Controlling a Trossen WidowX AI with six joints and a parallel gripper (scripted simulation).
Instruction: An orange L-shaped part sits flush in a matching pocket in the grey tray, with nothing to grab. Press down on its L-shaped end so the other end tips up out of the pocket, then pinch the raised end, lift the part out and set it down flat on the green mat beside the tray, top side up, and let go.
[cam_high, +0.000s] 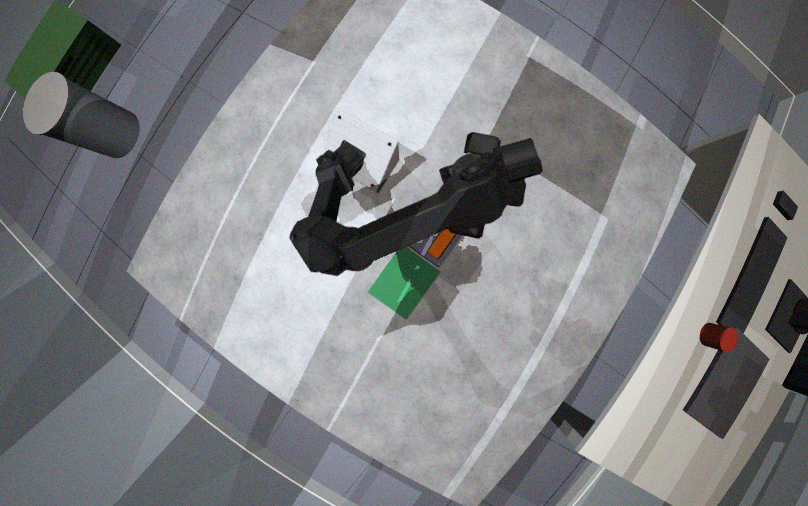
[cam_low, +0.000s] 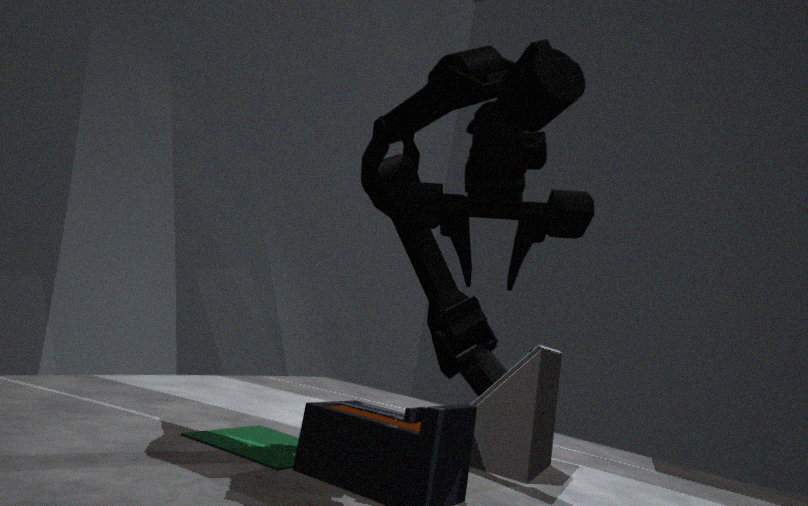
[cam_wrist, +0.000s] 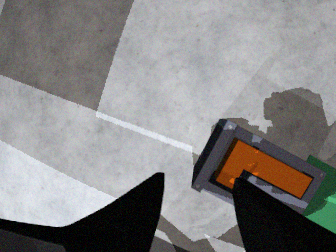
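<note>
The orange L-shaped part is 16 cm below my gripper tip, 8 cm to the right of it and 1 cm behind it. From my gripper tip the other things lie so: green mat 24 cm to the right, 22 cm below, 1 cm behind.
</note>
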